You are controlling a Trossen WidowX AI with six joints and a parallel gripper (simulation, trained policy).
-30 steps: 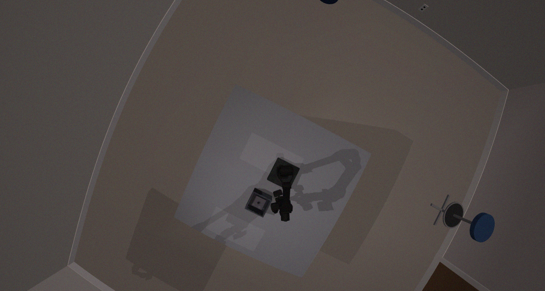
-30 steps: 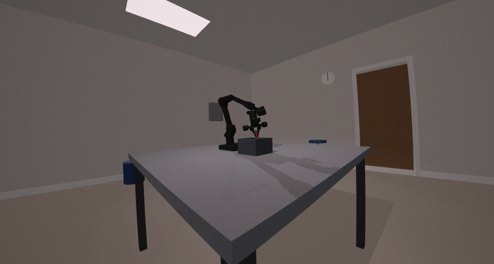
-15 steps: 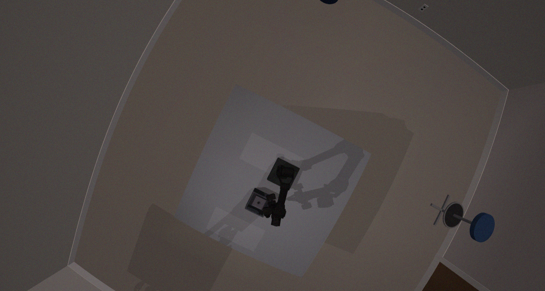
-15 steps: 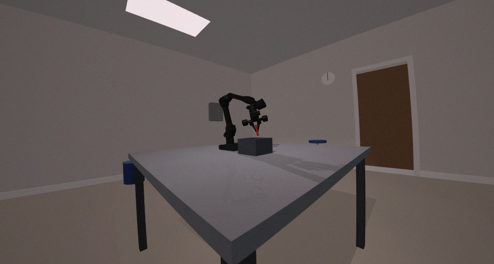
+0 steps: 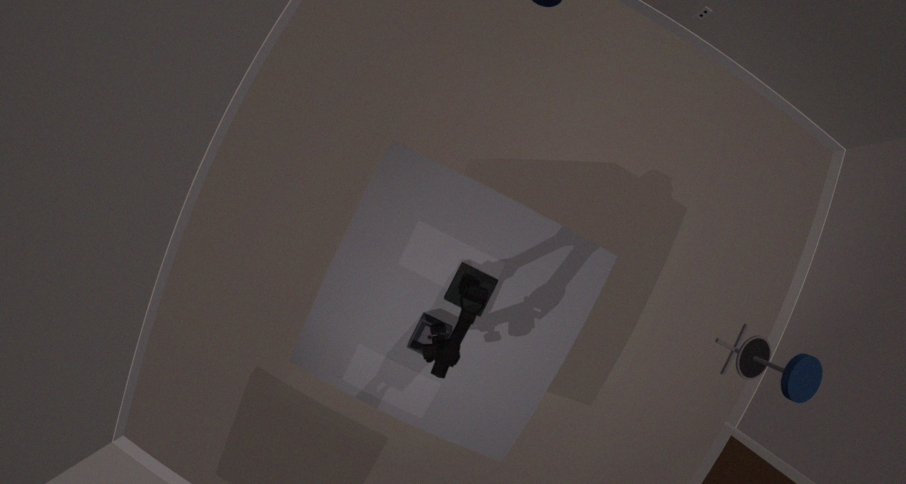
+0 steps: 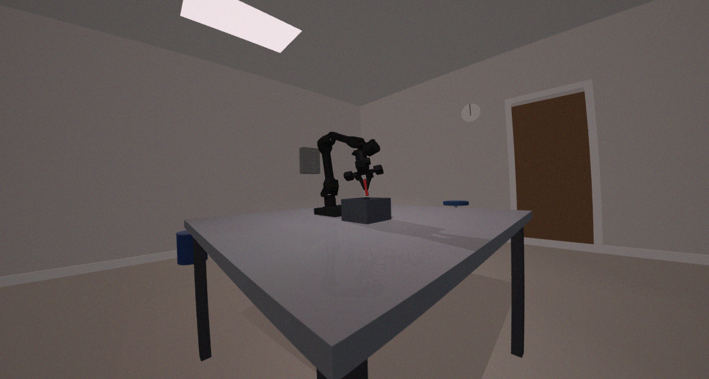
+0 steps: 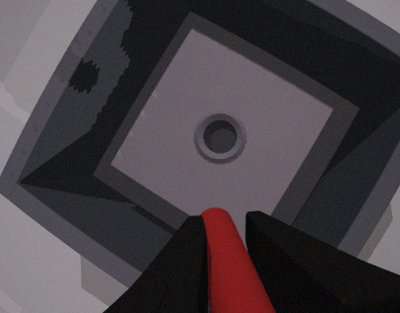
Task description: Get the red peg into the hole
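The red peg lies 10 mm to the left of my gripper tip, 10 mm behind it and 10 mm above it. From my gripper tip the other things lie so: dark box 110 mm below, 30 mm to the right, 20 mm ahead.
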